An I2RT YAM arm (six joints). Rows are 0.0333 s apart.
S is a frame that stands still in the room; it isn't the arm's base.
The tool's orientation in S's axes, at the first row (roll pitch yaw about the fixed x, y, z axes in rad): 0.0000, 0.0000, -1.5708
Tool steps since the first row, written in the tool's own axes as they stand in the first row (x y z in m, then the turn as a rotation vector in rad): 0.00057, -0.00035, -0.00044, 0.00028, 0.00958, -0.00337; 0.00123, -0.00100, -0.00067, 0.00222, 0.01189, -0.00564; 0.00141, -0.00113, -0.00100, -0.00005, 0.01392, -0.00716; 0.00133, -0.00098, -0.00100, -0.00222, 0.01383, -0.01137; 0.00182, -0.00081, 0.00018, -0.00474, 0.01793, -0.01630; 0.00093, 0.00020, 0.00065, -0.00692, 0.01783, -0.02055; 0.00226, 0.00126, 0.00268, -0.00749, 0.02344, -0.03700; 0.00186, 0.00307, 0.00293, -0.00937, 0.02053, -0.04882; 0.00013, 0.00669, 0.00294, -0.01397, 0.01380, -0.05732; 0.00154, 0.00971, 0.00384, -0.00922, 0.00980, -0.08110; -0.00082, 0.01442, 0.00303, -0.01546, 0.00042, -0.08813; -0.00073, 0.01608, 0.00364, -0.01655, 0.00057, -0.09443; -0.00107, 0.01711, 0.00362, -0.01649, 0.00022, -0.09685
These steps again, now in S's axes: -0.00035, -0.00057, -0.00044, 0.00958, -0.00028, -0.00337; -0.00100, -0.00123, -0.00067, 0.01189, -0.00222, -0.00564; -0.00113, -0.00141, -0.00100, 0.01392, 0.00005, -0.00716; -0.00098, -0.00133, -0.00100, 0.01383, 0.00222, -0.01137; -0.00081, -0.00182, 0.00018, 0.01793, 0.00474, -0.01630; 0.00020, -0.00093, 0.00065, 0.01783, 0.00692, -0.02055; 0.00126, -0.00226, 0.00268, 0.02344, 0.00749, -0.03700; 0.00307, -0.00186, 0.00293, 0.02053, 0.00937, -0.04882; 0.00669, -0.00013, 0.00294, 0.01380, 0.01397, -0.05732; 0.00971, -0.00154, 0.00384, 0.00980, 0.00922, -0.08110; 0.01442, 0.00082, 0.00303, 0.00042, 0.01546, -0.08813; 0.01608, 0.00073, 0.00364, 0.00057, 0.01655, -0.09443; 0.01711, 0.00107, 0.00362, 0.00022, 0.01649, -0.09685
